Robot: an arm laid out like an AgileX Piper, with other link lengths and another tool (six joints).
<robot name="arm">
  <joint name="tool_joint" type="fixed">
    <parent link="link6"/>
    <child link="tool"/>
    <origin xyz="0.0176 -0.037 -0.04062" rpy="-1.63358 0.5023 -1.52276"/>
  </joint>
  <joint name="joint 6" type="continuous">
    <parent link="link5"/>
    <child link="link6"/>
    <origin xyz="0.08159 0 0.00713" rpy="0 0 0"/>
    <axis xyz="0.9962 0 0.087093"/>
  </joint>
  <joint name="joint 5" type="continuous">
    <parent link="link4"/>
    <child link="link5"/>
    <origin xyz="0 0 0" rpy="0 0 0"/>
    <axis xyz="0 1 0"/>
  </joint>
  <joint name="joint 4" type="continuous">
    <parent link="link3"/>
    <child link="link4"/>
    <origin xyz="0.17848 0 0.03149" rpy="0 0 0"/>
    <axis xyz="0.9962 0 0.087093"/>
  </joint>
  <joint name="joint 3" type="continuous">
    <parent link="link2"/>
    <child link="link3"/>
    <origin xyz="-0.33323 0 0.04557" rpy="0 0 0"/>
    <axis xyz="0 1 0"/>
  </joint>
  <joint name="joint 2" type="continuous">
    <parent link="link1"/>
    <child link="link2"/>
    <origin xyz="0 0 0" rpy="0 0 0"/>
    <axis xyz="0 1 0"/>
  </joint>
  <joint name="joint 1" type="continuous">
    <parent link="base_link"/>
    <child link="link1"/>
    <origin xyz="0 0 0.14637" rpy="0 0 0"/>
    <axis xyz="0 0 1"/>
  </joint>
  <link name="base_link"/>
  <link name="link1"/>
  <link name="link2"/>
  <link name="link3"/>
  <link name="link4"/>
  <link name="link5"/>
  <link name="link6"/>
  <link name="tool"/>
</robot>
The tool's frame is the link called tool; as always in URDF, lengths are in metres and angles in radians. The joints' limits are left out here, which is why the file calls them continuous.
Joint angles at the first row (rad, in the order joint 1, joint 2, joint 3, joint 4, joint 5, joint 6):
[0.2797, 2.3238, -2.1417, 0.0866, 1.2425, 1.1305]
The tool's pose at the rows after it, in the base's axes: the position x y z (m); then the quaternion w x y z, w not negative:
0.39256, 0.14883, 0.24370, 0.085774, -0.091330, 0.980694, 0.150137
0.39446, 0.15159, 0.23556, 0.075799, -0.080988, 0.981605, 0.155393
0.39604, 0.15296, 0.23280, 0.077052, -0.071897, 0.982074, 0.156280
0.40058, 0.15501, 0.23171, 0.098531, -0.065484, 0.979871, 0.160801
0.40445, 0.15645, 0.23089, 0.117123, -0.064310, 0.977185, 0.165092
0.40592, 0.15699, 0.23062, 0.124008, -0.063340, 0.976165, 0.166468
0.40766, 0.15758, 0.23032, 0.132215, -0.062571, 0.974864, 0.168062
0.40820, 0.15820, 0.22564, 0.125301, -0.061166, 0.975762, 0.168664
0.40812, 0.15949, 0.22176, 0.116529, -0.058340, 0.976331, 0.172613
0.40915, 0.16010, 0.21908, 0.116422, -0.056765, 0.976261, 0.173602
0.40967, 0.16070, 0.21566, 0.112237, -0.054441, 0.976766, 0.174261
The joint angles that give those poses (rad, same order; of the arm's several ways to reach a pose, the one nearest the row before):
[0.2797, 2.3509, -2.1419, 0.1069, 1.2402, 1.1525]
[0.2797, 2.3716, -2.1419, 0.1203, 1.2379, 1.1674]
[0.2797, 2.3779, -2.1419, 0.1203, 1.2292, 1.1850]
[0.2797, 2.3779, -2.1419, 0.1203, 1.1853, 1.1985]
[0.2797, 2.3779, -2.1419, 0.1219, 1.1468, 1.2008]
[0.2797, 2.3780, -2.1419, 0.1219, 1.1327, 1.2030]
[0.2797, 2.3779, -2.1419, 0.1219, 1.1157, 1.2047]
[0.2797, 2.3892, -2.1419, 0.1262, 1.1182, 1.2047]
[0.2797, 2.3994, -2.1420, 0.1382, 1.1239, 1.2051]
[0.2797, 2.4055, -2.1419, 0.1403, 1.1177, 1.2068]
[0.2797, 2.4137, -2.1419, 0.1434, 1.1177, 1.2093]

